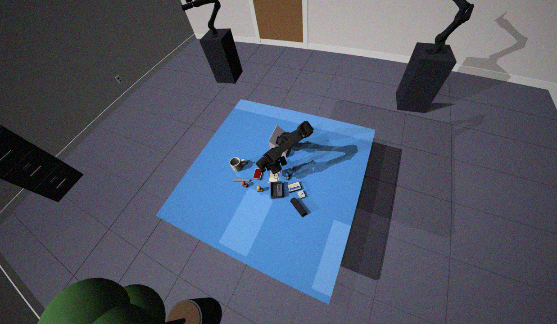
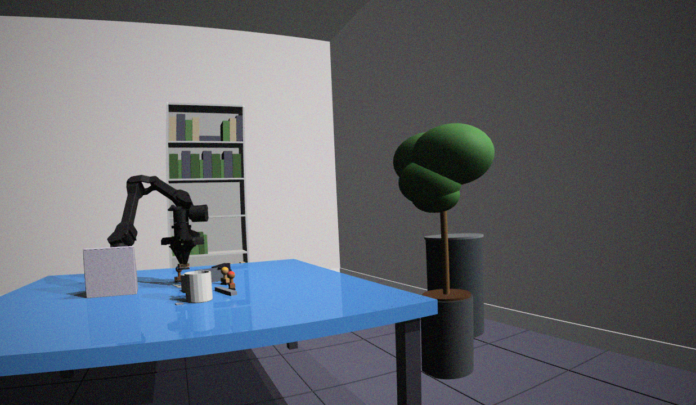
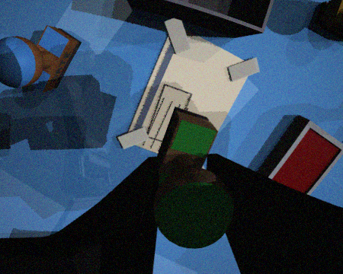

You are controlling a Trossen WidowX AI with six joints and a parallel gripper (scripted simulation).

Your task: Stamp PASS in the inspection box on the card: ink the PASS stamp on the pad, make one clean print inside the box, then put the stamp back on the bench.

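The cream card is 10 mm ahead of my gripper tip, 10 mm to the right of it and 80 mm below it. Round my gripper tip: dark tray 120 mm ahead, 40 mm to the left, 70 mm below; red ink pad 20 mm ahead, 130 mm to the right, 80 mm below; blue-knobbed stamp 100 mm to the left, 60 mm below.
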